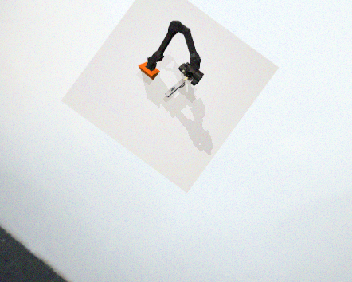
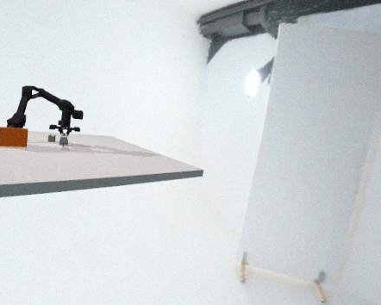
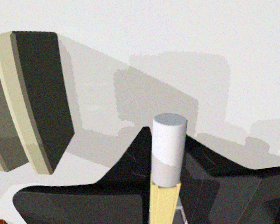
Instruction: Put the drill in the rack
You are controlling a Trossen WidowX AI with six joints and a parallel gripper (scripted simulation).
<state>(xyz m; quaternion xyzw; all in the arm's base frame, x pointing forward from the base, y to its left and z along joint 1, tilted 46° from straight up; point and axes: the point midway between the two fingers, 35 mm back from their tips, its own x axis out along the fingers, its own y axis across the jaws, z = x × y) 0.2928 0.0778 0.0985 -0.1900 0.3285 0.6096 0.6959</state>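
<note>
The drill lies 1 cm behind my gripper tip, 4 cm to the right of it and 4 cm above it. Round my gripper tip: key: 4 cm behind, 16 cm to the right, 4 cm above; rack: 7 cm behind, 4 cm to the left, 1 cm above; grey block: 3 cm behind, 13 cm to the right, 3 cm above.
</note>
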